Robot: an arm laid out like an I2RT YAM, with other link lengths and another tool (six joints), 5 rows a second.
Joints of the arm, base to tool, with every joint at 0 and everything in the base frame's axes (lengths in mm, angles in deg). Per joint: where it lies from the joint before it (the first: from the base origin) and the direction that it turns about. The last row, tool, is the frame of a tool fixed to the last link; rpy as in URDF.
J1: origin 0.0 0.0 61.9 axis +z
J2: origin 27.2 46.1 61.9 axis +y
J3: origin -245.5 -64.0 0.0 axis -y
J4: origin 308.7 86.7 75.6 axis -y
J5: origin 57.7 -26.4 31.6 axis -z
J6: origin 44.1 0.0 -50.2 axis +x
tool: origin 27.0 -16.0 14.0 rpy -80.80 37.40 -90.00
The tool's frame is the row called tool.
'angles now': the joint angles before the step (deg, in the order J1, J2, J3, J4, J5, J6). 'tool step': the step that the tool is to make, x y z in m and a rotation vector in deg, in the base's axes. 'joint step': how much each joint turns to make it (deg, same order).
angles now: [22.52 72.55 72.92 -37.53 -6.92 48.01]
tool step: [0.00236 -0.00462 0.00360 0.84 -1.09 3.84]
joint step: [-1.81 -0.63 -0.14 0.33 -4.76 -3.12]
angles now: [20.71 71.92 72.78 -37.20 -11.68 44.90]
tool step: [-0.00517 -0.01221 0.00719 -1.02 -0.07 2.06]
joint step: [-2.20 -1.66 0.27 -2.99 -2.82 -3.44]
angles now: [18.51 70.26 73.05 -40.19 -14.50 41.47]
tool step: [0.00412 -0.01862 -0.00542 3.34 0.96 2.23]
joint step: [-4.91 -1.30 -1.92 0.08 -7.77 -1.69]
